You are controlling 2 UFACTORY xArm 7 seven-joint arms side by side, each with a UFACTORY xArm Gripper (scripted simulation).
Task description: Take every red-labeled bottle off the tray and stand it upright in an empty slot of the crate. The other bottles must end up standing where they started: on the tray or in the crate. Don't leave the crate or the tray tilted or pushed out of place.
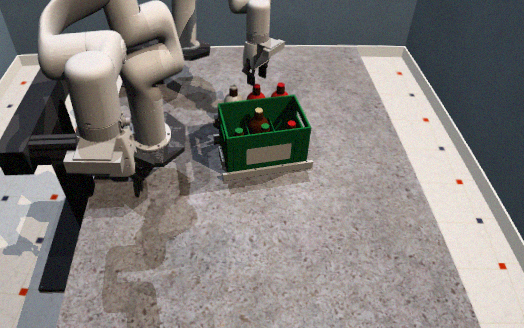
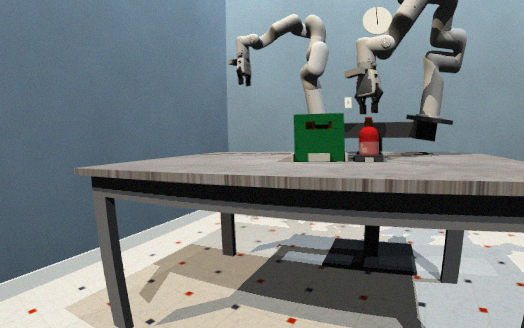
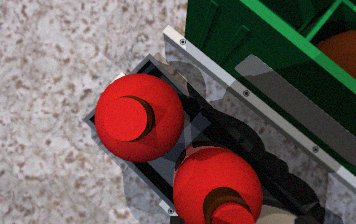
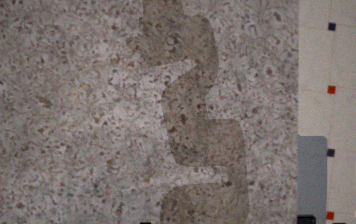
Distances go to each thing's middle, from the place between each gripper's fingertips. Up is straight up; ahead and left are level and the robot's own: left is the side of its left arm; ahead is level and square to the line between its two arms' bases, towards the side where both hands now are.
Right now my left hand (image 2: 368, 113) is 18 cm above the dark tray (image 3: 199, 125). Round my left hand: green crate (image 2: 306, 141) 19 cm to the right, 11 cm below, 3 cm ahead.
Right now the green crate is 27 cm ahead of my right hand, 57 cm to the left of it and 34 cm below it. From my right hand the other things lie so: dark tray: 24 cm ahead, 76 cm to the left, 41 cm below.
